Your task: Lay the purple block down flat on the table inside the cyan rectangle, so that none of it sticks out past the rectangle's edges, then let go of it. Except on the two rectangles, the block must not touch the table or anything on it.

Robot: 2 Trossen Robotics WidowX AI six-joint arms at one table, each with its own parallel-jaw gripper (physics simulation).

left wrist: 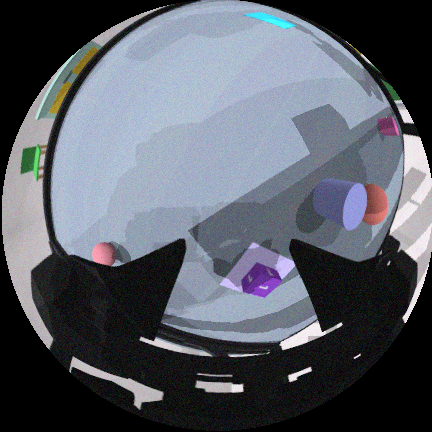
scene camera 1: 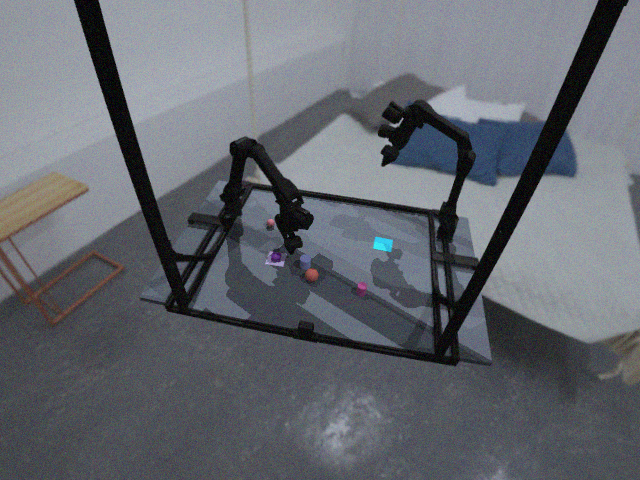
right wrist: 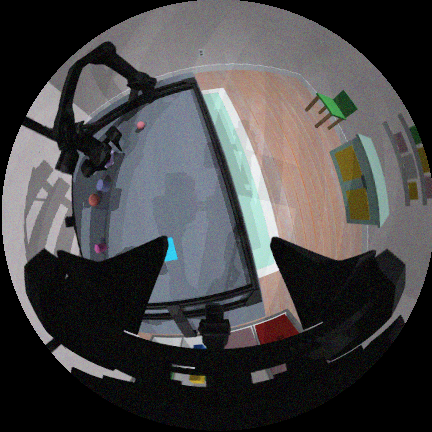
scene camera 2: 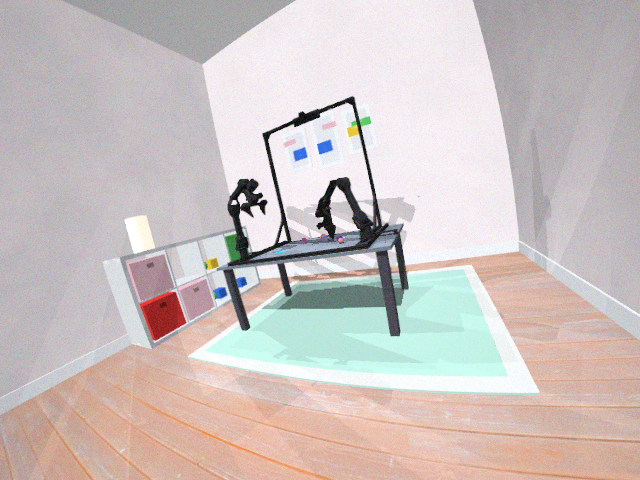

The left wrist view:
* my left gripper: 239, 244
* orange-red ball: 376, 208, on the table
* lavender cylinder: 343, 202, on the table
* lilac rectangle: 254, 253
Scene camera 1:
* my right gripper: 386, 160
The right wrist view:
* my left gripper: 113, 159
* my right gripper: 220, 241
